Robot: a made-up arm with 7 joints. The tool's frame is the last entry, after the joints. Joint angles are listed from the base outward. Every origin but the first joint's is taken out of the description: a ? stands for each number. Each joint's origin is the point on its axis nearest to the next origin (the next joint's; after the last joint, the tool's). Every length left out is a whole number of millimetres.
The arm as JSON. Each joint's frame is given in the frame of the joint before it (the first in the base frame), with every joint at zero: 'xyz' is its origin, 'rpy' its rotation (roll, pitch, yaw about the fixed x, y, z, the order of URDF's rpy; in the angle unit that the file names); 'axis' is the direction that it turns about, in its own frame. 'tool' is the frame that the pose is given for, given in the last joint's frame.
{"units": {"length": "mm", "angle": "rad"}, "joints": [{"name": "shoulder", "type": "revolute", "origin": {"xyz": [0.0, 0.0, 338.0], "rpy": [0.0, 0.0, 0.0]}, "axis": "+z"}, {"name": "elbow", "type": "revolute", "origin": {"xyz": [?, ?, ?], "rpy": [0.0, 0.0, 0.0]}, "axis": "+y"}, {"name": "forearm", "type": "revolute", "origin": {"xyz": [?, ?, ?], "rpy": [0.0, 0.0, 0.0]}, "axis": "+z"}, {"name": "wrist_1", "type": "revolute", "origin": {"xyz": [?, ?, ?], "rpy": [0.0, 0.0, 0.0]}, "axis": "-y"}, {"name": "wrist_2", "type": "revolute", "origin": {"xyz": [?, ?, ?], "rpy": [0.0, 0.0, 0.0]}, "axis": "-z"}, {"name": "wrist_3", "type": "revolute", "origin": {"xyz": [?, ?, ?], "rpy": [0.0, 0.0, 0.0]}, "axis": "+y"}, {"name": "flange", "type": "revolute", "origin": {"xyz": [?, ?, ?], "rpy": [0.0, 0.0, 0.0]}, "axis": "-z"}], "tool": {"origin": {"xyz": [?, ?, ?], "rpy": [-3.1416, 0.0, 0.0]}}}
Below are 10 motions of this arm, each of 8 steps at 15 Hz.
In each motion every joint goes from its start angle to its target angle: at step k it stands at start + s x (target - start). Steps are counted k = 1, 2, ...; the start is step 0. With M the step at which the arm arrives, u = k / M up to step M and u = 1 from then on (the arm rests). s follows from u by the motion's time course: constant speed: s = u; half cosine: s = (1 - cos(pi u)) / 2; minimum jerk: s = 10 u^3 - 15 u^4 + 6 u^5.
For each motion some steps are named. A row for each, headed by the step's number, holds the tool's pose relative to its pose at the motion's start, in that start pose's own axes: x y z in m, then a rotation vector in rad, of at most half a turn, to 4 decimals.
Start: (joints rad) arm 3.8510 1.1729 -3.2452 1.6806 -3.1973 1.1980 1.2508
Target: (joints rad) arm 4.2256 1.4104 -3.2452 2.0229 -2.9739 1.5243 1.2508
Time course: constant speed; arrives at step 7
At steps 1, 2, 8:
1: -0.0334 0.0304 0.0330 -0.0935 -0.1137 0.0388
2: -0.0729 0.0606 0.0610 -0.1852 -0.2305 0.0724
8: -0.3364 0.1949 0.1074 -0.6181 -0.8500 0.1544

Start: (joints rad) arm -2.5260 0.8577 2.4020 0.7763 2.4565 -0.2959 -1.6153
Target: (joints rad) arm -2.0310 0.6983 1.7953 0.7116 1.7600 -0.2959 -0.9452
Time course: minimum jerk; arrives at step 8
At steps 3, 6, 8:
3: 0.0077 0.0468 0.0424 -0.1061 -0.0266 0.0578
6: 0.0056 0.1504 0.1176 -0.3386 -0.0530 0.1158
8: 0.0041 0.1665 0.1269 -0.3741 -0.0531 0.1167

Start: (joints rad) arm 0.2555 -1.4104 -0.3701 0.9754 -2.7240 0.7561 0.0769
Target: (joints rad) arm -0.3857 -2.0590 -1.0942 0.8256 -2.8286 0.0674 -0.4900
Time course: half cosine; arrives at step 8
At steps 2, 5, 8:
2: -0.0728 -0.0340 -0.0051 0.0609 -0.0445 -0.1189
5: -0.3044 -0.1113 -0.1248 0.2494 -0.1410 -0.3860
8: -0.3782 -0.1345 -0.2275 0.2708 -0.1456 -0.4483

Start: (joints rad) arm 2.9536 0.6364 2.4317 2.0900 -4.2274 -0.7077 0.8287
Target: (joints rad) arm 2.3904 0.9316 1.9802 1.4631 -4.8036 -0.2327 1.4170
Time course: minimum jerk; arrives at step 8
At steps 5, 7, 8:
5: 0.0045 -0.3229 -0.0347 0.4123 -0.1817 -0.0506
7: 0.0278 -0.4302 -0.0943 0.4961 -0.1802 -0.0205
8: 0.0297 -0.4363 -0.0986 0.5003 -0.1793 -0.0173

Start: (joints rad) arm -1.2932 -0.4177 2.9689 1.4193 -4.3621 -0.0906 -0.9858
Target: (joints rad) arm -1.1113 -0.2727 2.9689 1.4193 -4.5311 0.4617 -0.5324
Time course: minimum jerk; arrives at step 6
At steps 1, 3, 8:
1: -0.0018 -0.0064 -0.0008 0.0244 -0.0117 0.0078
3: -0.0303 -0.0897 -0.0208 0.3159 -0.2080 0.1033
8: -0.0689 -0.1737 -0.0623 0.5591 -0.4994 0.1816

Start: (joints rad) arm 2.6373 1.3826 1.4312 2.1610 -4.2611 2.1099 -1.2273
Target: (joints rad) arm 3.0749 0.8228 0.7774 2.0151 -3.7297 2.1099 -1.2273
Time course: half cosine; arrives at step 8
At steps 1, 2, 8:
1: -0.0114 0.0096 -0.0024 -0.0127 0.0020 0.0181
2: -0.0433 0.0348 -0.0085 -0.0481 0.0053 0.0665
8: -0.2468 0.1523 0.0147 -0.2263 -0.0815 0.2717

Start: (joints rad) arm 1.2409 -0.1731 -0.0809 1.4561 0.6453 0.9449 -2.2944
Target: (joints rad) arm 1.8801 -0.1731 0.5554 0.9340 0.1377 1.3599 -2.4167
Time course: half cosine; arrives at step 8
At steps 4, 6, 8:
4: 0.3253 -0.1147 0.1839 0.5945 0.4390 -0.6049
6: 0.5179 -0.2867 0.1842 0.9797 0.6181 -1.1433
8: 0.5705 -0.3680 0.1601 1.1247 0.6469 -1.3896

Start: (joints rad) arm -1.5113 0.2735 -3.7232 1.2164 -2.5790 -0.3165 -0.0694
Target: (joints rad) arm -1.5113 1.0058 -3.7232 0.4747 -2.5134 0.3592 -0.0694
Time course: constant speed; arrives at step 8
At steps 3, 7, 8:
3: 0.0206 -0.0273 -0.0472 -0.0506 -0.1776 0.1481
7: 0.0782 -0.0554 -0.0988 -0.1030 -0.3824 0.3266
8: 0.0970 -0.0606 -0.1095 -0.1140 -0.4288 0.3665

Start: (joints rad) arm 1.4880 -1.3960 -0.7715 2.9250 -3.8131 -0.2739 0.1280
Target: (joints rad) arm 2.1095 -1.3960 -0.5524 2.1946 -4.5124 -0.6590 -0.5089
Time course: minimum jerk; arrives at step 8
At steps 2, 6, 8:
2: 0.0785 0.0076 0.0134 -0.0252 0.1570 -0.1071
6: 0.5675 0.1488 -0.1310 -0.7787 0.9791 -0.8809
8: 0.6068 0.1749 -0.1710 -0.9313 1.0106 -0.9663

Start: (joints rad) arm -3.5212 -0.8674 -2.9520 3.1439 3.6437 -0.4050 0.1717
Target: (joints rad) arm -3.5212 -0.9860 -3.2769 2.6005 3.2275 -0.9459 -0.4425
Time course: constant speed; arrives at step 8
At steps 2, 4, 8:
2: 0.0644 -0.0787 0.0082 0.1825 0.2640 -0.2802
4: 0.1183 -0.1602 -0.0044 0.3379 0.5612 -0.5336
8: 0.1873 -0.3107 -0.0802 0.5580 1.2535 -0.9171

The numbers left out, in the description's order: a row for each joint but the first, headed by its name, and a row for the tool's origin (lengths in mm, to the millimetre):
elbow: 0.0 0.0 0.0
forearm: 0.0 0.0 304.0
wrist_1: 81.0 0.0 0.0
wrist_2: 94.0 0.0 -416.0
wrist_3: 0.0 0.0 0.0
flange: 69.0 0.0 -88.0
tool: 0.0 0.0 0.0

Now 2 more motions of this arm.
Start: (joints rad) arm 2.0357 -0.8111 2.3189 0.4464 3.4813 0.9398 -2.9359
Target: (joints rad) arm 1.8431 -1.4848 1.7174 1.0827 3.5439 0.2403 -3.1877
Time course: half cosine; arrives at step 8
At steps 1, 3, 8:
1: 0.0031 0.0103 0.0087 -0.0330 -0.0086 -0.0161
3: 0.0340 0.0893 0.0606 -0.2554 -0.0653 -0.1372
8: 0.1816 0.2511 0.1173 -0.7137 -0.1810 -0.5120

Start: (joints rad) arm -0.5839 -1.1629 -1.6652 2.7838 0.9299 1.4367 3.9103
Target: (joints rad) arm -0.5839 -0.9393 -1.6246 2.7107 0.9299 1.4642 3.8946
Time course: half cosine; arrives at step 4
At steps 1, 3, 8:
1: 0.0134 0.0056 0.0232 0.0272 0.0221 -0.0163
3: 0.0835 0.0202 0.1344 0.1628 0.1260 -0.0928
8: 0.0990 0.0206 0.1570 0.1917 0.1469 -0.1082

